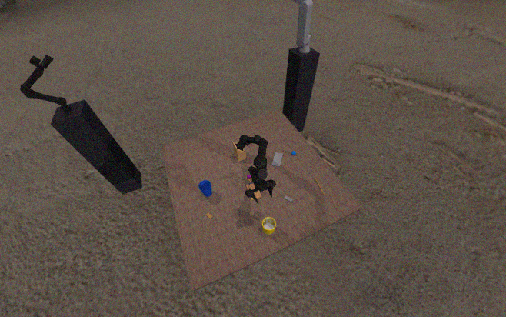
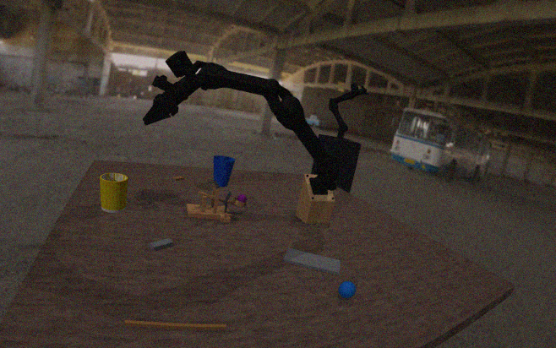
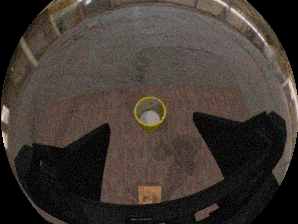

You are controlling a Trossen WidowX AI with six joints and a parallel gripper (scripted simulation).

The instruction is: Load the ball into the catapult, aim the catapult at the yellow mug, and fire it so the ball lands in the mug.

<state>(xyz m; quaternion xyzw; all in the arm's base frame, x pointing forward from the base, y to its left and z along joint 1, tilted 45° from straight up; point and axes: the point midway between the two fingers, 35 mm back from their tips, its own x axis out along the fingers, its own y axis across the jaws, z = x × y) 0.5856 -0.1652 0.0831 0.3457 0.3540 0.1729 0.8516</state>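
The small purple ball lies 340 mm behind my gripper tip, 210 mm below it and 30 mm to the left of it. From my gripper tip the other things lie so: yellow mug (250 mm below, 80 mm ahead, 10 mm to the right); then small grey block (270 mm below, 230 mm to the left, 60 mm behind); then catapult (270 mm behind, 220 mm below, 40 mm to the left).
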